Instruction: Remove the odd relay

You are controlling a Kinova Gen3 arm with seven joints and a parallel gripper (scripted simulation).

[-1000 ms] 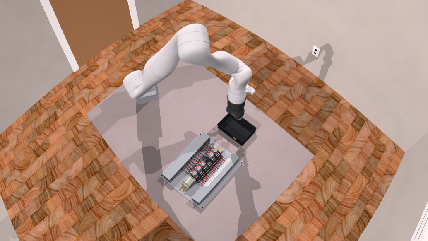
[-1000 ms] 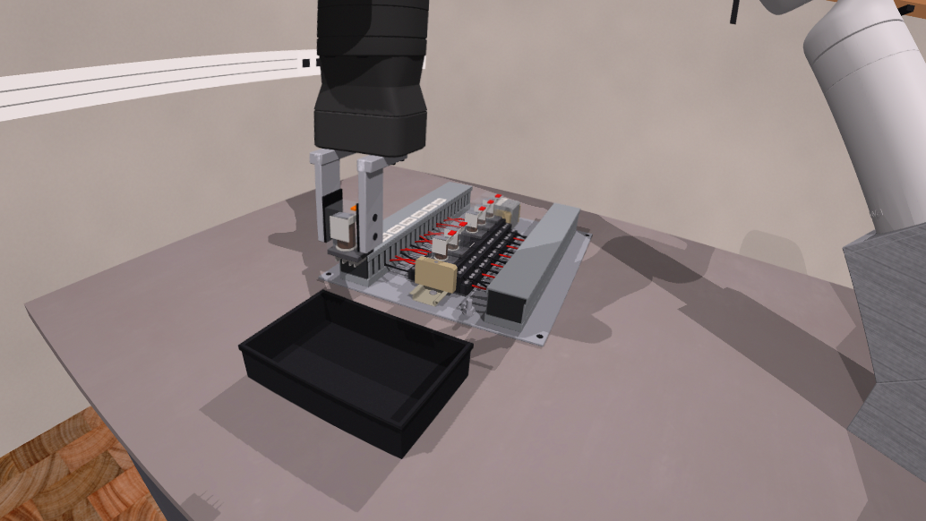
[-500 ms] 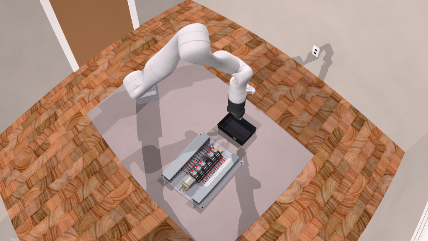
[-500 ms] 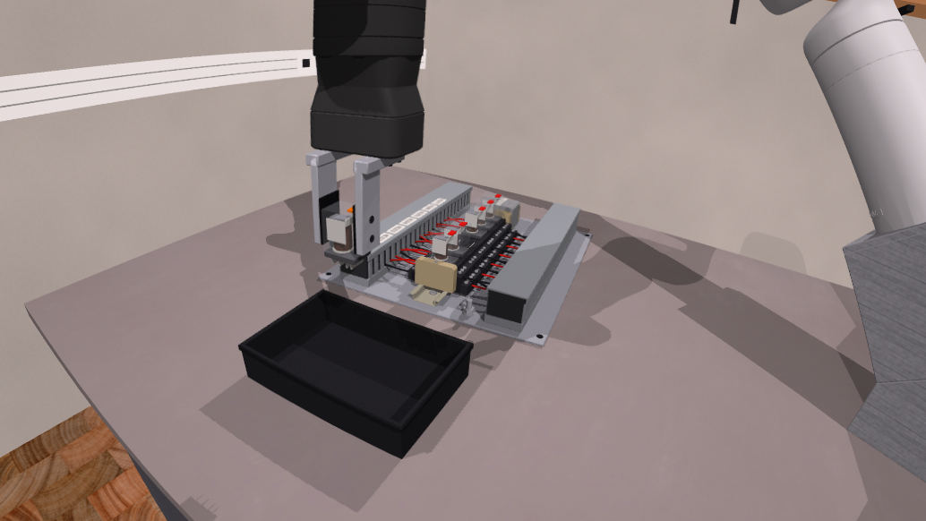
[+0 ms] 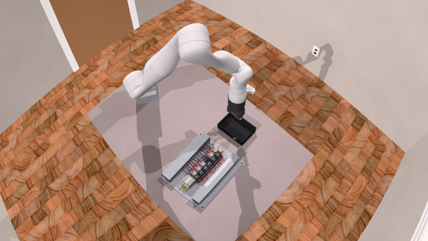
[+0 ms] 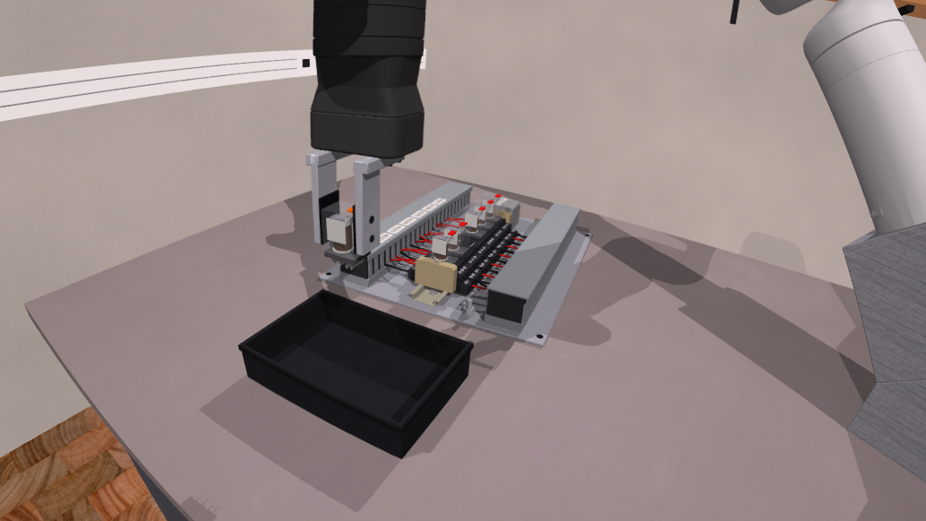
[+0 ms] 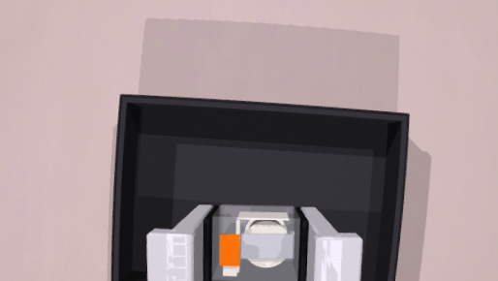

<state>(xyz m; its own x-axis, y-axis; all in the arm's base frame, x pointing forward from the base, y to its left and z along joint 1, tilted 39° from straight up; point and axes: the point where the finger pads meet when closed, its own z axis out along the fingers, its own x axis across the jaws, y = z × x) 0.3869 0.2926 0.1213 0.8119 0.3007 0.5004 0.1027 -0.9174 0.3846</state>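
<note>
My hand is 13 cm above the tray.
</note>
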